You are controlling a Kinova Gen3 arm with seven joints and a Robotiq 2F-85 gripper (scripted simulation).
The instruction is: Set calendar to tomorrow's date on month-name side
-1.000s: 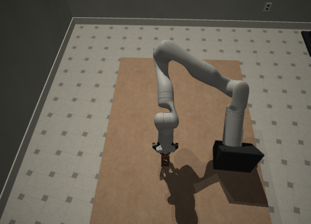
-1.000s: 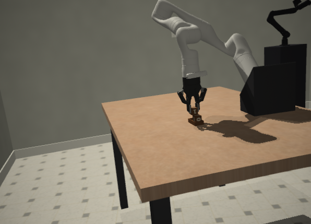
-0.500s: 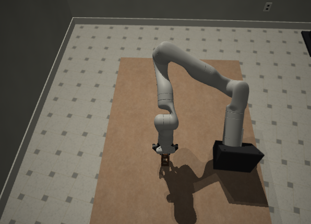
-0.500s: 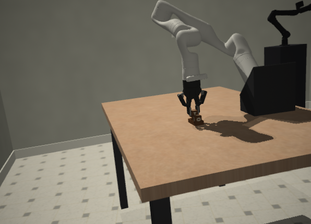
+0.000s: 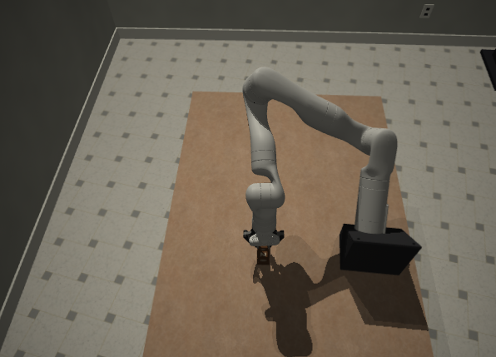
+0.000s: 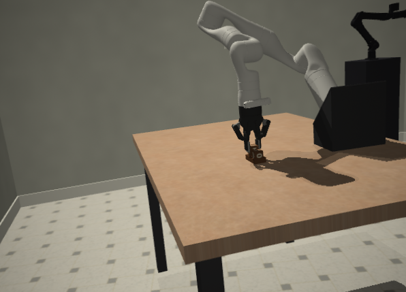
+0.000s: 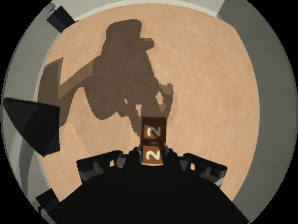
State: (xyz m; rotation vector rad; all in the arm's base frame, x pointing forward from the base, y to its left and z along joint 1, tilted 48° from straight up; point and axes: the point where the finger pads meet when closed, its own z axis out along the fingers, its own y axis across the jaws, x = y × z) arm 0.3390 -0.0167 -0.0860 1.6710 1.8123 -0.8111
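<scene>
Right now my hand is 4 cm above the tray and 2 cm to the right of it.
</scene>
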